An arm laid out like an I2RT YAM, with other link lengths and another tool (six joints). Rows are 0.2 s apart.
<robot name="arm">
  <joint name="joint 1" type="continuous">
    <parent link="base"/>
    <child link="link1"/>
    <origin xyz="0 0 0.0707" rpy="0 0 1.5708"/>
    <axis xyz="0 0 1"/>
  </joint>
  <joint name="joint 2" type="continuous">
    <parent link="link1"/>
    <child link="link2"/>
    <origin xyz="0.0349 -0.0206 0.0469" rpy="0 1.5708 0"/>
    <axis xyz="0 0 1"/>
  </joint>
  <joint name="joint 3" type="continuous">
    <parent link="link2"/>
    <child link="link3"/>
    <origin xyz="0 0.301 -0.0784" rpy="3.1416 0 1.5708"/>
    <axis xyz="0 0 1"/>
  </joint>
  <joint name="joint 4" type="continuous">
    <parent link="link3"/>
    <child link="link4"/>
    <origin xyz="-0.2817 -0.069 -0.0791" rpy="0 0 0"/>
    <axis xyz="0 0 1"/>
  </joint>
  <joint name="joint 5" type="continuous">
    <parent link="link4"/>
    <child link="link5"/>
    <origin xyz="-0.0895 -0.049 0.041" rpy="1.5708 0 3.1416"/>
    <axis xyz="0 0 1"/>
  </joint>
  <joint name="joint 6" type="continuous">
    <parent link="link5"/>
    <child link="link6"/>
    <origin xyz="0.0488 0 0.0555" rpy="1.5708 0 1.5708"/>
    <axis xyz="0 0 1"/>
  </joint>
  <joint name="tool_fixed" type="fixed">
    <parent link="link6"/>
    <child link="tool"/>
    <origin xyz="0.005 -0.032 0.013" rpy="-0.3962 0 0.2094"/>
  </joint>
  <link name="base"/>
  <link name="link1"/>
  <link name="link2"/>
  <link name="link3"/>
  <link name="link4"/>
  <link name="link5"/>
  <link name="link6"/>
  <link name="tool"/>
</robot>
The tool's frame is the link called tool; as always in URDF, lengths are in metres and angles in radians. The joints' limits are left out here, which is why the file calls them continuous.
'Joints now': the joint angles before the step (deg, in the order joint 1, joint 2, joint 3, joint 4, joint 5, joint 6). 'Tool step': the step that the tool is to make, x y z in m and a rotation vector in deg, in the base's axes. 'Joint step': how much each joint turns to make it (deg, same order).
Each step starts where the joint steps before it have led.
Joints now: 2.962 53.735 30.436 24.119 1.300 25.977
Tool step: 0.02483 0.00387 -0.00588 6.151 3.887 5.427
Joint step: -0.154 5.529 3.388 -1.269 -5.683 6.251
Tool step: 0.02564 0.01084 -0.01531 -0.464 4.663 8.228
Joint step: 0.002 6.077 2.557 -1.310 -8.172 -0.961
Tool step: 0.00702 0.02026 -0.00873 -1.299 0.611 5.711
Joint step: 2.708 2.318 0.021 1.181 -2.800 -1.706
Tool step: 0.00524 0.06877 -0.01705 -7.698 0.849 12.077
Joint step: 10.382 4.807 1.356 -0.920 -0.306 -7.868
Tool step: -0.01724 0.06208 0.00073 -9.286 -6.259 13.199
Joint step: 9.071 1.553 0.983 -0.218 -1.552 -12.022
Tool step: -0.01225 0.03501 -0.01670 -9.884 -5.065 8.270
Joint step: 4.700 2.688 0.022 -1.048 -0.480 -12.218
